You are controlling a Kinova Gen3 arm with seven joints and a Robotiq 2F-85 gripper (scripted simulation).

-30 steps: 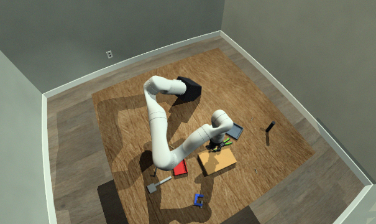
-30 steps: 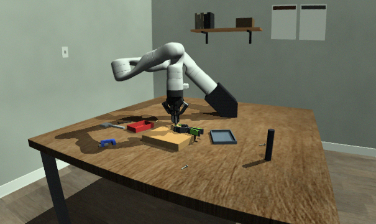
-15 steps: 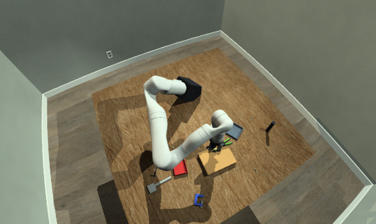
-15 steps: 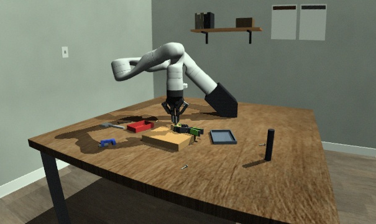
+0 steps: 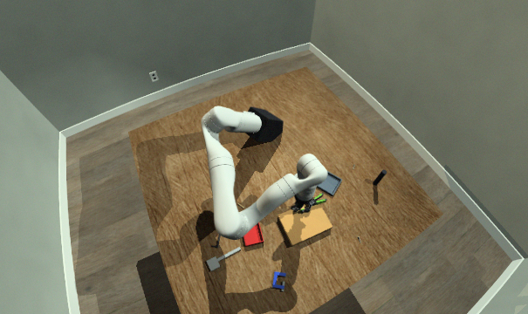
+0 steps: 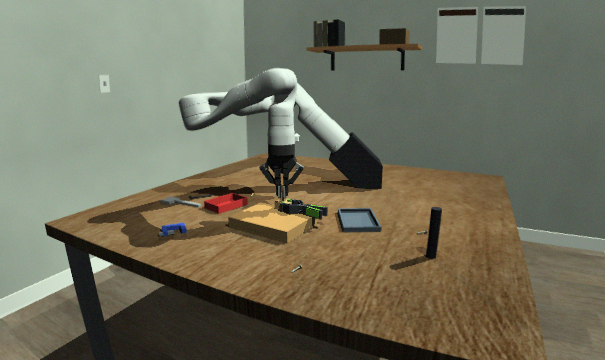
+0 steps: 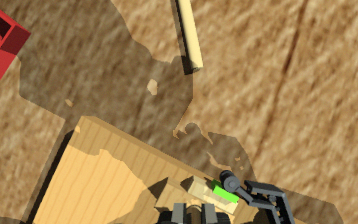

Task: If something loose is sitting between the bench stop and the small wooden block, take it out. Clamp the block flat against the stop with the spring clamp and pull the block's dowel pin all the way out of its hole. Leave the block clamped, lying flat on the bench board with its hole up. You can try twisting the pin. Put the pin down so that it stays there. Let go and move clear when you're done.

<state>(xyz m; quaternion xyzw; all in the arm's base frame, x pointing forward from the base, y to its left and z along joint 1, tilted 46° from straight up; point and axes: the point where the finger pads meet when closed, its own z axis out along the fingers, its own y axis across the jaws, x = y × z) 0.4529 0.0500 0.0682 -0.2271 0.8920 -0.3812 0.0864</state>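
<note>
Now: hand 2 cm above the dowel pin. The rest, counted from my hand: thin pale stick (12 cm behind, 5 cm to the right, 8 cm below); then small wooden block (4 cm below); then tan bench board (6 cm ahead, 6 cm below).
</note>
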